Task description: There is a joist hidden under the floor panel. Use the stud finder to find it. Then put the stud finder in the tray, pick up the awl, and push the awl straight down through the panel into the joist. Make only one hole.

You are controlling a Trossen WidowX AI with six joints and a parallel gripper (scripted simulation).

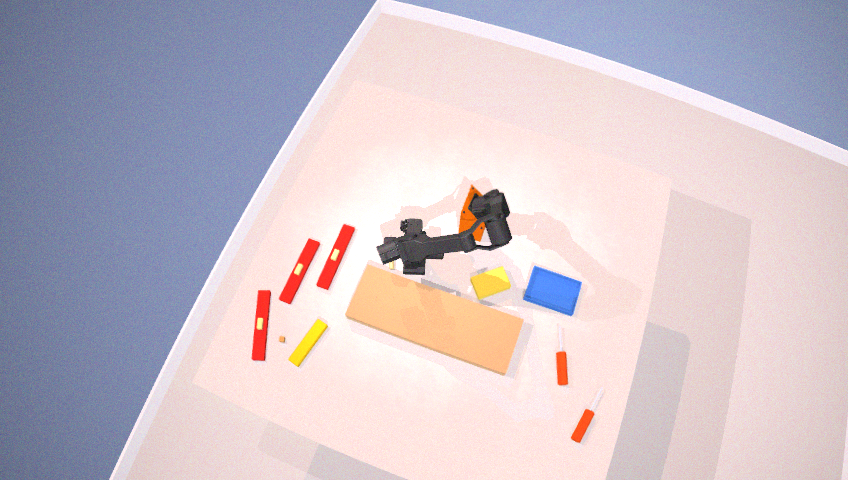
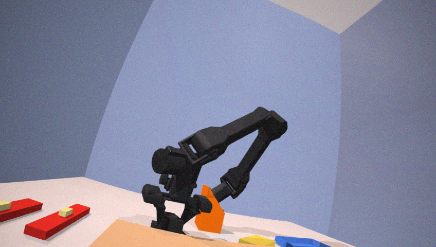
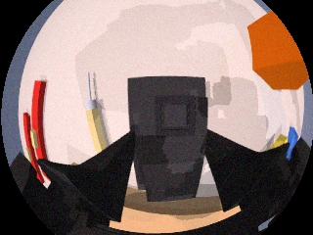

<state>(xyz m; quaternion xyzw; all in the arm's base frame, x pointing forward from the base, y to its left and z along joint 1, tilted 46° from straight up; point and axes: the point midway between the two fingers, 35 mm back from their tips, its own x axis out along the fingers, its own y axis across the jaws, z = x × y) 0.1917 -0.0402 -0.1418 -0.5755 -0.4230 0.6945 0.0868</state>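
The awl lies 80 mm to the right of my gripper tip, 20 mm below it and 10 mm ahead of it. Round my gripper tip: yellow block (260 mm to the left, 10 mm below); yellow bar (410 mm ahead, 180 mm to the right, 20 mm below); stud finder (20 mm above, 10 mm behind).
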